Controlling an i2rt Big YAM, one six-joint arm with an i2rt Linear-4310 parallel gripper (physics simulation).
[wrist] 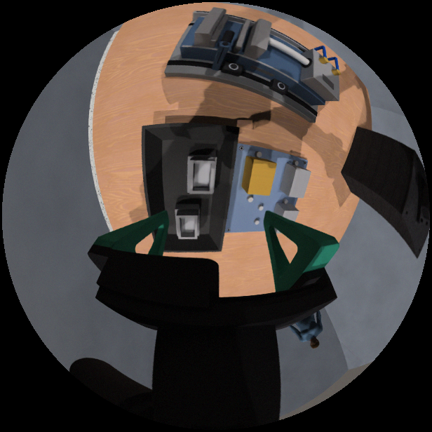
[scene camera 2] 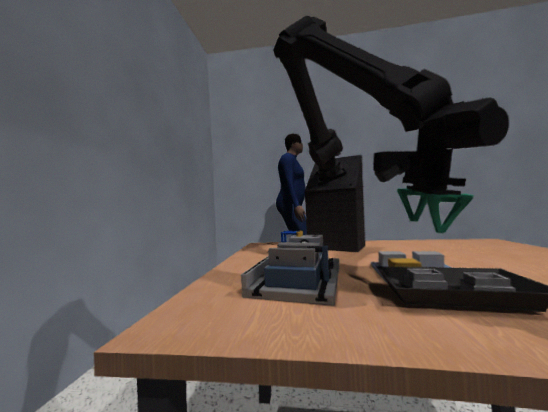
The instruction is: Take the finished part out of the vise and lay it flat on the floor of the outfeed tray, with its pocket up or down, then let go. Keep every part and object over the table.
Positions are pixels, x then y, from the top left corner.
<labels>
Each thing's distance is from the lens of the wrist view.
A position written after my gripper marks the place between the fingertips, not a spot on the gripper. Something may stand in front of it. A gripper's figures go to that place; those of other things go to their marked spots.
my gripper (wrist: 216,215): 0.13 m
yellow block (wrist: 258,174): 0.23 m
vise (wrist: 272,56): 0.27 m
The marked spots on the vise and the yellow block are 0.22 m apart.
</labels>
